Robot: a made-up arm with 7 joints.
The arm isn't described. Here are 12 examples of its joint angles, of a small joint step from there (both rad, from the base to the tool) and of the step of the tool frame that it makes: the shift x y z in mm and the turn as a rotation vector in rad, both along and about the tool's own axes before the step.
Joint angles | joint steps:
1: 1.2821 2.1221 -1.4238 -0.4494 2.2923 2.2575 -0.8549 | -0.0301 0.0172 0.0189 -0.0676 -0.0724 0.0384 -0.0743
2: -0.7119 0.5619 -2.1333 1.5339 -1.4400 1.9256 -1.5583 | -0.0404 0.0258 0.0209 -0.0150 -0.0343 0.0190 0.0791
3: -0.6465 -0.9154 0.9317 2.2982 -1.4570 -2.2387 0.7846 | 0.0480 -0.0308 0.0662 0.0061 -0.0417 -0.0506 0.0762
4: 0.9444 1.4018 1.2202 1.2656 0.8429 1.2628 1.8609 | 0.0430 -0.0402 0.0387 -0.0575 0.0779 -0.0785 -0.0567
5: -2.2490 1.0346 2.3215 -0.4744 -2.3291 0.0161 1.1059 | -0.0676 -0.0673 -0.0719 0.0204 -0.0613 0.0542 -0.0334
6: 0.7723 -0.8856 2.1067 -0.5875 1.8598 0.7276 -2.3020 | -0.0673 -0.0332 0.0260 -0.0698 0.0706 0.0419 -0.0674
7: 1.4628 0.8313 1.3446 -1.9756 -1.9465 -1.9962 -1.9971 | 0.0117 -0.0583 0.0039 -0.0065 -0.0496 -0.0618 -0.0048
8: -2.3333 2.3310 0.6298 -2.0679 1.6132 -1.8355 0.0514 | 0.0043 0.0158 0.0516 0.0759 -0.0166 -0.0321 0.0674
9: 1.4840 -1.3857 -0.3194 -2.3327 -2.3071 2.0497 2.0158 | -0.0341 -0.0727 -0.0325 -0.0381 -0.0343 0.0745 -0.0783
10: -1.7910 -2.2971 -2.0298 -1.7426 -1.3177 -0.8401 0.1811 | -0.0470 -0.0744 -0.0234 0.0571 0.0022 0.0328 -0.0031
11: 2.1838 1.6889 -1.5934 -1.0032 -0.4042 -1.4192 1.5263 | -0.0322 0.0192 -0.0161 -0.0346 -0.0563 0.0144 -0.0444
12: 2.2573 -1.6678 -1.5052 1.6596 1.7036 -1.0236 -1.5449 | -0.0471 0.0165 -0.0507 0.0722 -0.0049 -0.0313 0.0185
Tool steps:
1: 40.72 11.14 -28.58 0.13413 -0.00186 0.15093
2: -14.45 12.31 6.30 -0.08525 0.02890 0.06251
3: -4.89 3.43 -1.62 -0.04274 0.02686 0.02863
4: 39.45 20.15 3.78 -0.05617 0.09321 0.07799
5: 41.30 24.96 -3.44 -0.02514 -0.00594 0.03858
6: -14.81 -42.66 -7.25 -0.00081 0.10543 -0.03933
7: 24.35 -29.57 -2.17 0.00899 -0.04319 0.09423
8: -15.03 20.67 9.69 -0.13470 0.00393 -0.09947
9: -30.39 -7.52 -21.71 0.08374 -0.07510 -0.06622
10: 14.58 -23.56 -3.85 0.04488 0.00037 0.07031
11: -31.37 33.36 2.40 -0.03238 -0.05054 -0.03694
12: 30.63 11.36 12.13 -0.09871 -0.09274 0.03992
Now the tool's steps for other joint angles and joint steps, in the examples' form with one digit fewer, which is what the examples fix.
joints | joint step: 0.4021 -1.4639 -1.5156 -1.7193 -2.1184 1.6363 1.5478 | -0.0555 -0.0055 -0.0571 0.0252 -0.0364 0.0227 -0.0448
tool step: 17.9 43.4 -18.7 0.0216 -0.0181 0.0509
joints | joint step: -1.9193 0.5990 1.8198 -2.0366 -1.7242 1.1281 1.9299 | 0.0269 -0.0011 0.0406 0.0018 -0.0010 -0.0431 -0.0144
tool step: 15.9 13.2 -13.7 0.0186 0.0353 0.0640
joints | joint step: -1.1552 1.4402 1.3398 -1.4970 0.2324 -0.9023 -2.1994 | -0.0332 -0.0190 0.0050 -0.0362 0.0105 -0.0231 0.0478
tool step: 1.1 -2.7 18.2 -0.0682 -0.0017 0.0459
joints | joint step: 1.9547 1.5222 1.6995 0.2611 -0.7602 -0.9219 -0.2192 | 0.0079 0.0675 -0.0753 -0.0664 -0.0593 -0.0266 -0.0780
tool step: -10.1 2.2 -33.8 0.0011 -0.0730 0.0102
